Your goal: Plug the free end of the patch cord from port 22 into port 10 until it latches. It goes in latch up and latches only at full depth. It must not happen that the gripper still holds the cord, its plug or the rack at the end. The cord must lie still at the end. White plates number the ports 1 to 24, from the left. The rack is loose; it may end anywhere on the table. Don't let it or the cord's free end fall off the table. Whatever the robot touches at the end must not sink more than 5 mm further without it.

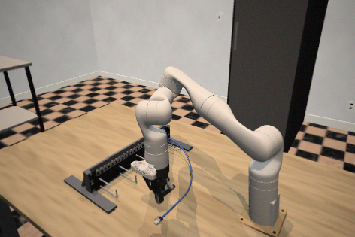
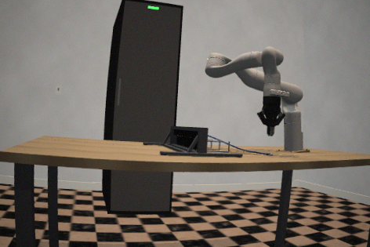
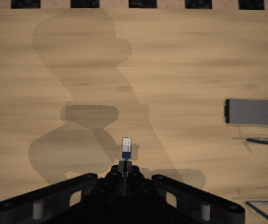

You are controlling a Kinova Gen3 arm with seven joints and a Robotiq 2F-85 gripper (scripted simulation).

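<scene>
Now: hand 1 cm to the right of the plug and 9 cm above it.
</scene>
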